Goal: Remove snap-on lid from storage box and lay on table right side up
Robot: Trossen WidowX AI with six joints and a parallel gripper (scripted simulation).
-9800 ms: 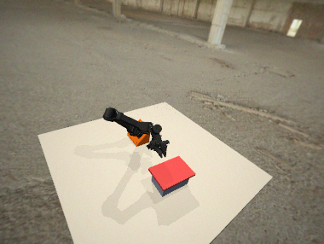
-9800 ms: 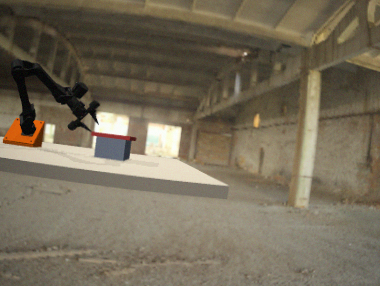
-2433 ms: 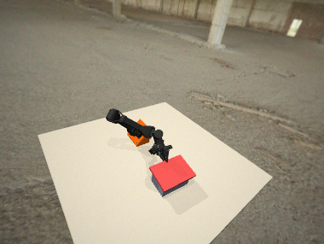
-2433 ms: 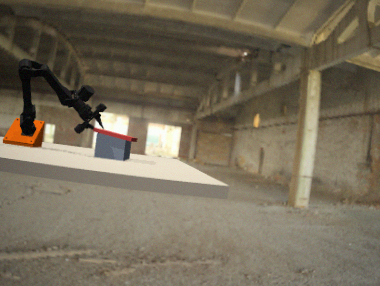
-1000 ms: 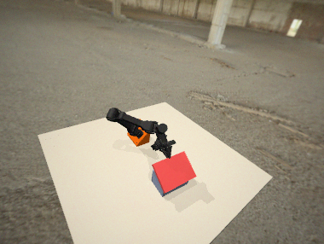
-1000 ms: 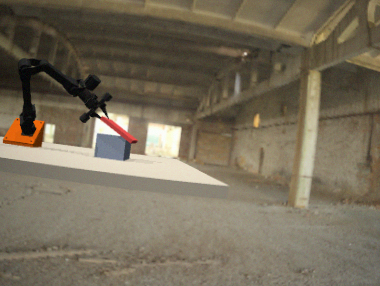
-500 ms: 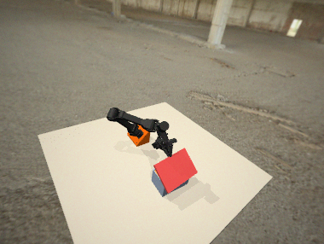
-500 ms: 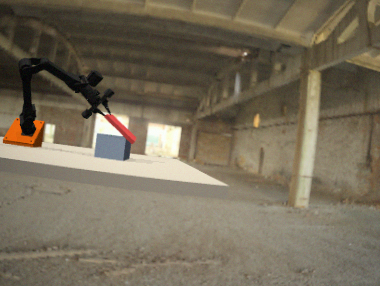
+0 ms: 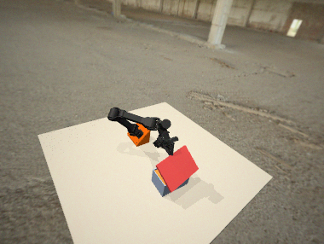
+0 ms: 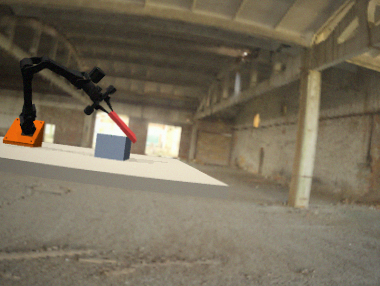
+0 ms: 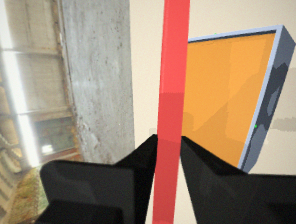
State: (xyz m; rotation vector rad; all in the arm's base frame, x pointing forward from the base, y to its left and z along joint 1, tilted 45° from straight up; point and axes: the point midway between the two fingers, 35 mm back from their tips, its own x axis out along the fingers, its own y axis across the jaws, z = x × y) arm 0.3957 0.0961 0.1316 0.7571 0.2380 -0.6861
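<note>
My gripper tip is now 60 mm short of the red lid, 20 mm to the right of it and 50 mm above it. Also, from my gripper tip: storage box 40 mm ahead, 160 mm below.
</note>
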